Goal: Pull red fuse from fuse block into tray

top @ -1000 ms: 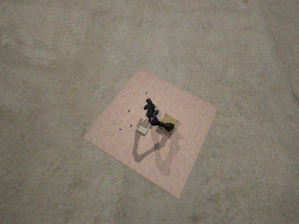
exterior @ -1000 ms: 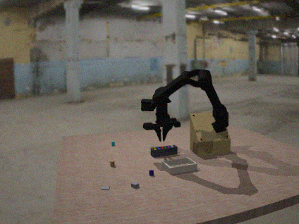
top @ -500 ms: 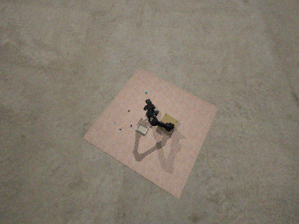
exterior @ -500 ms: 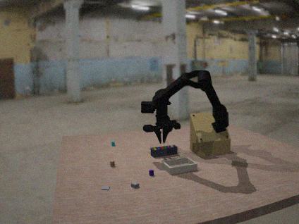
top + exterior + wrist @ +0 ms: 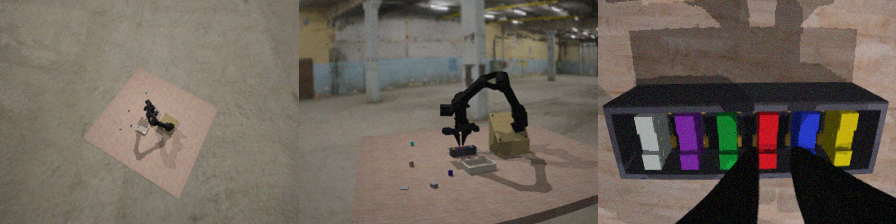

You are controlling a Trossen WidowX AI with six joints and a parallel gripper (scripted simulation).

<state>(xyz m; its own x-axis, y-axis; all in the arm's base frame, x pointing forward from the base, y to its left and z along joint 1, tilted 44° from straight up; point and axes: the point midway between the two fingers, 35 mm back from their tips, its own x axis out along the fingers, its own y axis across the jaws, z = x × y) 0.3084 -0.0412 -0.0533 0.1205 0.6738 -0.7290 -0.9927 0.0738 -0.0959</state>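
The red fuse lies 2 cm below my gripper tip. Round my gripper tip: green fuse 2 cm below, 2 cm behind; yellow fuse 4 cm ahead, 2 cm below; blue fuse 2 cm below, 2 cm ahead.
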